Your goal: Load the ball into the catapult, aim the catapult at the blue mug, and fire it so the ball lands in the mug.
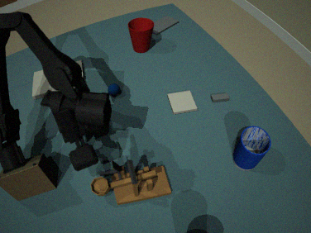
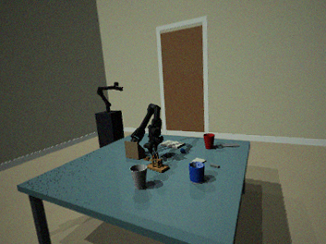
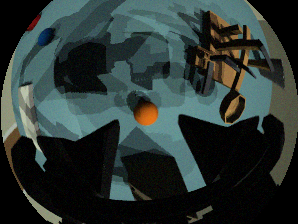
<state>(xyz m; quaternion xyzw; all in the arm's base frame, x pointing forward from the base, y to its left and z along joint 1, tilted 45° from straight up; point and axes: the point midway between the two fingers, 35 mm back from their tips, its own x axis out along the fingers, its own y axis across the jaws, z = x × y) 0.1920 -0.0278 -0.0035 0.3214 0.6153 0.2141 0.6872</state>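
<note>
Now: the orange ball 30 mm below my gripper tip. Also, from my gripper tip: catapult: 60 mm ahead, 120 mm to the right; white tile: 350 mm ahead, 20 mm to the left, 40 mm below; blue ball: 190 mm ahead, 170 mm to the left, 30 mm below.
</note>
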